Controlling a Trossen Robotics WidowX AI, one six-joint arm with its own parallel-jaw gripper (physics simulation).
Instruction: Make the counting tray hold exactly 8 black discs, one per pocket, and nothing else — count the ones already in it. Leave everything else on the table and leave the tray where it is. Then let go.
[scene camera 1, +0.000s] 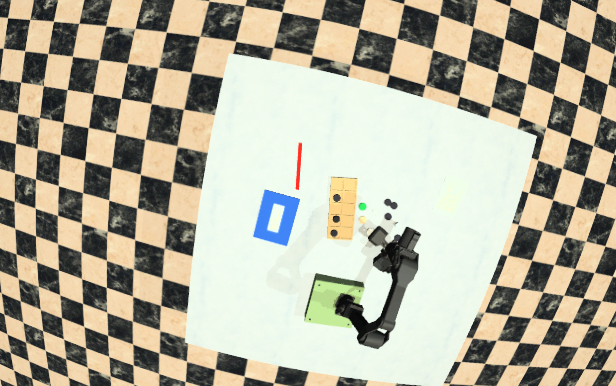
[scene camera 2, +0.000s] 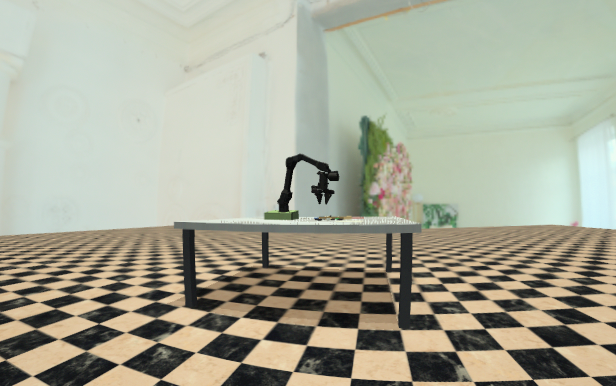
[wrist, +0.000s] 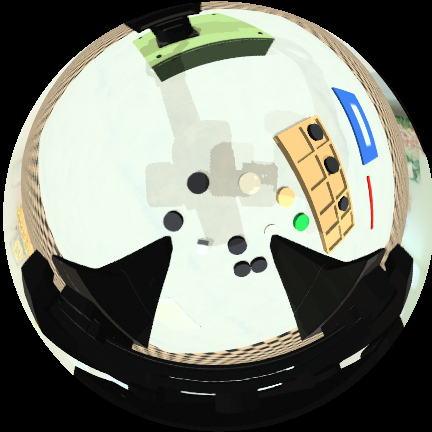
The gripper (wrist: 221, 241) is open and holds nothing. Also in view: a tan counting tray (scene camera 1: 346, 187).
The tan counting tray also shows in the wrist view (wrist: 322, 190).
